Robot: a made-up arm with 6 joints.
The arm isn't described. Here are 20 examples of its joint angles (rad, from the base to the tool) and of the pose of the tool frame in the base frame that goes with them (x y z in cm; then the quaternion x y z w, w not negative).
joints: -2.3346 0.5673 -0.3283 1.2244 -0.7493 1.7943
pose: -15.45 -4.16 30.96 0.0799 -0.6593 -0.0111 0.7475
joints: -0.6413 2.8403 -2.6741 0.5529 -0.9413 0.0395
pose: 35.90 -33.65 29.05 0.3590 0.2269 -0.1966 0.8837
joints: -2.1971 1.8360 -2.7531 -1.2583 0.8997 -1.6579
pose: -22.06 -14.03 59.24 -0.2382 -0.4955 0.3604 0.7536
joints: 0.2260 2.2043 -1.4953 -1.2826 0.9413 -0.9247
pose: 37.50 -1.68 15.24 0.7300 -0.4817 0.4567 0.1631
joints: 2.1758 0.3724 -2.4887 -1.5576 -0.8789 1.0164
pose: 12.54 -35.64 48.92 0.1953 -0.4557 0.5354 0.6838
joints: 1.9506 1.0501 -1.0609 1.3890 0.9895 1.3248
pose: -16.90 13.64 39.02 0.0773 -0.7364 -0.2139 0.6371
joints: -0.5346 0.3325 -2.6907 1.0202 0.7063 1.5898
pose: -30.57 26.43 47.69 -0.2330 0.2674 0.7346 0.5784
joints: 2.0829 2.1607 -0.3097 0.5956 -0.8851 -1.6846
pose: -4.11 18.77 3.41 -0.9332 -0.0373 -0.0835 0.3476
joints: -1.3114 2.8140 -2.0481 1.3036 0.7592 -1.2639
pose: 19.33 -39.29 2.35 0.4301 0.7832 0.0739 0.4429
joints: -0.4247 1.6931 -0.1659 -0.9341 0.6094 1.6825
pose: 3.62 -8.19 6.92 -0.5465 -0.7938 0.2562 0.0753
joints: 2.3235 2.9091 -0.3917 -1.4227 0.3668 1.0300
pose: 5.14 1.25 -2.44 0.8786 -0.1129 0.4502 0.1122
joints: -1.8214 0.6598 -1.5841 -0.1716 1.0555 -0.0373
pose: -3.64 -6.45 49.37 0.5735 0.4355 -0.6016 0.3456
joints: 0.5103 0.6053 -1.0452 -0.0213 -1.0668 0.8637
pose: 0.33 0.46 55.73 -0.0112 -0.0097 0.6301 0.7764
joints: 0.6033 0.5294 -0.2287 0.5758 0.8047 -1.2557
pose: 5.63 10.05 18.06 -0.6593 0.6589 0.1535 0.3281
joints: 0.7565 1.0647 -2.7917 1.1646 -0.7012 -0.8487
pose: -9.03 -19.05 64.35 0.3600 -0.1743 0.5008 0.7677
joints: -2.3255 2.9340 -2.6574 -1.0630 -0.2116 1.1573
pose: -34.86 -40.51 15.55 0.6657 0.3141 -0.5733 0.3598
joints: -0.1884 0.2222 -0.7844 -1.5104 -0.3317 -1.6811
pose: 5.39 3.24 45.49 0.4387 0.1175 0.8903 0.0328
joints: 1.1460 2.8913 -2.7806 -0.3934 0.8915 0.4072
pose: 23.55 42.68 11.33 -0.3980 0.8415 0.0905 0.3539
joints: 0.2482 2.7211 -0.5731 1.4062 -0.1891 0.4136
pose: 7.08 -0.66 -6.66 -0.6699 -0.7013 0.2408 0.0382
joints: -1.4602 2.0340 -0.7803 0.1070 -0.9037 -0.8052
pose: 2.64 -33.57 13.54 0.3040 0.7337 -0.5557 0.2457
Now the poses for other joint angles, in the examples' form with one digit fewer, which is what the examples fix.
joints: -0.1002 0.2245 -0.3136 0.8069 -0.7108 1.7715
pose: 7.6 -6.9 37.2 0.451 -0.092 0.773 0.437
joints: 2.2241 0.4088 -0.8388 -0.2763 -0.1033 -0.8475
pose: -5.8 6.9 46.8 -0.455 -0.059 0.470 0.753
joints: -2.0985 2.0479 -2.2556 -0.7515 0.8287 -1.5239
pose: -26.2 -32.1 37.6 -0.151 -0.798 0.363 0.457
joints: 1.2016 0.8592 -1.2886 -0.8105 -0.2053 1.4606
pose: 3.7 14.8 53.9 -0.181 0.405 0.738 0.508
